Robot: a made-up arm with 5 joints. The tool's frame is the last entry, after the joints.
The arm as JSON. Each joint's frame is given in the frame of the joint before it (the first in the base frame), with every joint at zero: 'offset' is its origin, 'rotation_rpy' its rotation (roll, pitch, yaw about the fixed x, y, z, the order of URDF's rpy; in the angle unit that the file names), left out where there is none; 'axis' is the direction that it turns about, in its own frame. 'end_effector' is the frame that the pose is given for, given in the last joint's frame.
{
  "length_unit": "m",
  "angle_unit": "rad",
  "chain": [
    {
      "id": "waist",
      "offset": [
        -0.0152,
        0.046,
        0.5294
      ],
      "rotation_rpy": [
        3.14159,
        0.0,
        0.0
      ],
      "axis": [
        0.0,
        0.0,
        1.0
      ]
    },
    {
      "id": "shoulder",
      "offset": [
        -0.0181,
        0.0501,
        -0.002
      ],
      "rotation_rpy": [
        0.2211,
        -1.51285,
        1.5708
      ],
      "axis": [
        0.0,
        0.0,
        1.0
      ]
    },
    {
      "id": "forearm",
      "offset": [
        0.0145,
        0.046,
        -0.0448
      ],
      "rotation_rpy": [
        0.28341,
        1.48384,
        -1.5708
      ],
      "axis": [
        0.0,
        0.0,
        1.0
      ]
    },
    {
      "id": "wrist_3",
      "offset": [
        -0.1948,
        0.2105,
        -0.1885
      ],
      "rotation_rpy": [
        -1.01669,
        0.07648,
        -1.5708
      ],
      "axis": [
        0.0,
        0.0,
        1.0
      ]
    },
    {
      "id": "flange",
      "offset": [
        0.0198,
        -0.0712,
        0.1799
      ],
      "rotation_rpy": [
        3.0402,
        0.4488,
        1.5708
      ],
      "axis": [
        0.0,
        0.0,
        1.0
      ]
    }
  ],
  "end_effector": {
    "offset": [
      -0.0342,
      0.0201,
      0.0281
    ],
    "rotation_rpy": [
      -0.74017,
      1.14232,
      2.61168
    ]
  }
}
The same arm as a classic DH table. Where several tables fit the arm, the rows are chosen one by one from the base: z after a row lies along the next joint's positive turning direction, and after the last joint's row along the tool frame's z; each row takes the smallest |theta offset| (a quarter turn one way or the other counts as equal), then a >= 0, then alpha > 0; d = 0 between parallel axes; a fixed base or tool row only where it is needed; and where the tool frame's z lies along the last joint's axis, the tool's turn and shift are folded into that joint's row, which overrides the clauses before.
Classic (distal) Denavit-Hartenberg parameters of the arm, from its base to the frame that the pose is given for. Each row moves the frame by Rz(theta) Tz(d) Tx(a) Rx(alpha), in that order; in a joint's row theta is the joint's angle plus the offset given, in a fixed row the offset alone. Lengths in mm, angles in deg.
base (fixed): d 0; theta_offset -71.71; a -48.4; alpha 180
waist: d -528.4; theta_offset -59.03; a -6.7; alpha 86.76
shoulder: d -93.7; theta_offset 72.97; a 1; alpha 85.22
forearm: d -110.8; theta_offset -1.31; a 201.1; alpha 58.36
wrist_3: d 88.9; theta_offset 18.35; a -3; alpha -153.68
flange: d 185.6; theta_offset 26.63; a -28.1; alpha 72.14
tool (fixed): d 29.4; theta_offset -107.12; a 0; alpha 0

